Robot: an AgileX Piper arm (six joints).
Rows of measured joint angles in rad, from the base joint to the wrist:
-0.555, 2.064, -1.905, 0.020, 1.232, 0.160
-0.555, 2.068, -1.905, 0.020, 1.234, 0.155
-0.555, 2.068, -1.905, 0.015, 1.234, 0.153
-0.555, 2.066, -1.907, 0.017, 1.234, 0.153
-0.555, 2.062, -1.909, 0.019, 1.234, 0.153
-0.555, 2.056, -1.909, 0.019, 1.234, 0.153
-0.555, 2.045, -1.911, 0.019, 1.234, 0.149
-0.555, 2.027, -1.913, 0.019, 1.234, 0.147
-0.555, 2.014, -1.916, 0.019, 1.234, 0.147
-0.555, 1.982, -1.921, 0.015, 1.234, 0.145
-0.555, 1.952, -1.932, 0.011, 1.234, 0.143
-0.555, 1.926, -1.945, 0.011, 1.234, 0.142
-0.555, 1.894, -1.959, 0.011, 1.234, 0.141
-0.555, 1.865, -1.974, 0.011, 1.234, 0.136
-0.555, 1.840, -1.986, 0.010, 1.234, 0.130
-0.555, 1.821, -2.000, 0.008, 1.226, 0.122
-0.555, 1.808, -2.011, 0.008, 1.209, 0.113
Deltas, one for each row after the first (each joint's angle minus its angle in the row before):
0.000, 0.004, 0.000, 0.000, 0.002, -0.005
0.000, 0.000, 0.000, -0.005, 0.000, -0.002
0.000, -0.002, -0.002, 0.002, 0.000, 0.000
0.000, -0.004, -0.002, 0.002, 0.000, 0.000
0.000, -0.006, 0.000, 0.000, 0.000, 0.000
0.000, -0.011, -0.002, 0.000, 0.000, -0.004
0.000, -0.018, -0.002, 0.000, 0.000, -0.002
0.000, -0.013, -0.003, 0.000, 0.000, 0.000
0.000, -0.032, -0.005, -0.004, 0.000, -0.002
0.000, -0.030, -0.011, -0.004, 0.000, -0.002
0.000, -0.026, -0.013, 0.000, 0.000, -0.001
0.000, -0.032, -0.014, 0.000, 0.000, -0.001
0.000, -0.029, -0.015, 0.000, 0.000, -0.005
0.000, -0.025, -0.012, -0.001, 0.000, -0.006
0.000, -0.019, -0.014, -0.002, -0.008, -0.008
0.000, -0.013, -0.011, 0.000, -0.017, -0.009

